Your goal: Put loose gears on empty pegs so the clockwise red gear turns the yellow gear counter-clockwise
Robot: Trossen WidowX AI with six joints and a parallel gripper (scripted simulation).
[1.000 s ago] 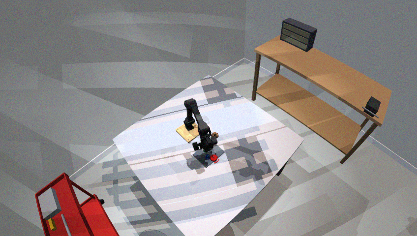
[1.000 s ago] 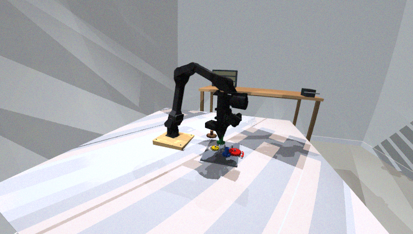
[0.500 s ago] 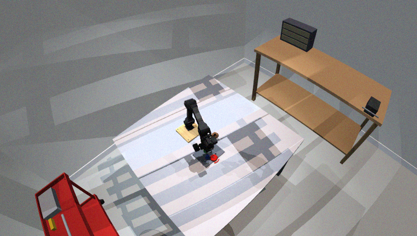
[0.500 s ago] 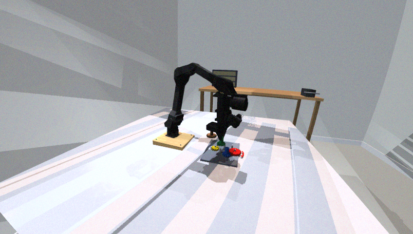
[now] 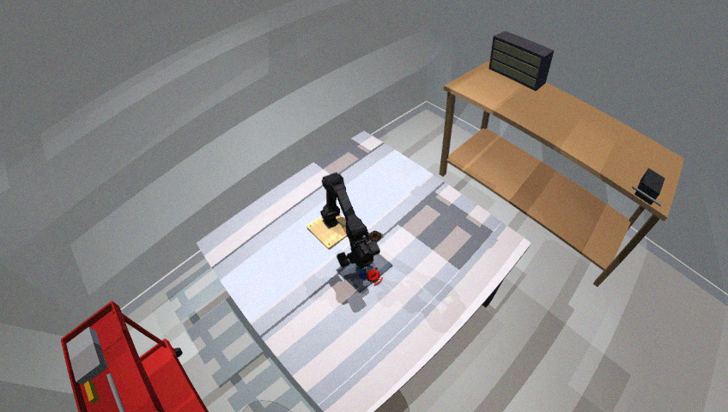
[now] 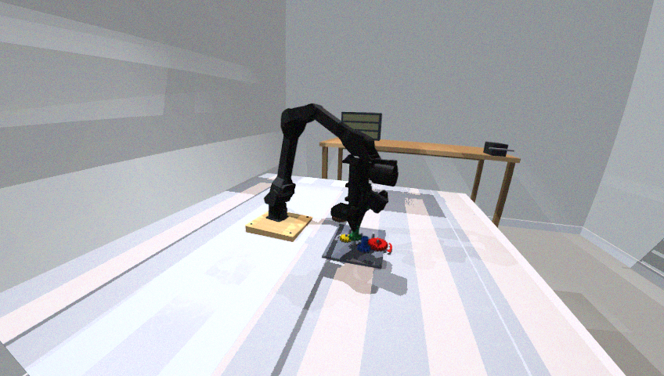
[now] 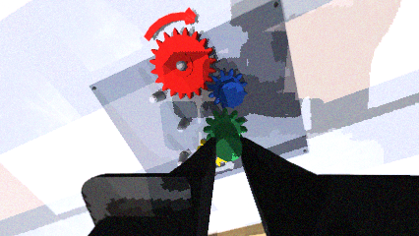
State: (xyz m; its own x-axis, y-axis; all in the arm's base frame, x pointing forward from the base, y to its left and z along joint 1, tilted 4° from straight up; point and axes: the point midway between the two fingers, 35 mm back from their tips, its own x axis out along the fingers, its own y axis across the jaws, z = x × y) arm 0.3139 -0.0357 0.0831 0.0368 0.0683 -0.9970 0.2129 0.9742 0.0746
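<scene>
The blue gear is 30 mm ahead of my gripper tip, 10 mm to the right of it and 40 mm below it. From my gripper tip the other things lie so: yellow gear: 40 mm behind, 20 mm to the left, 40 mm below; green gear: 10 mm below; red gear: 70 mm ahead, 30 mm to the left, 40 mm below.
</scene>
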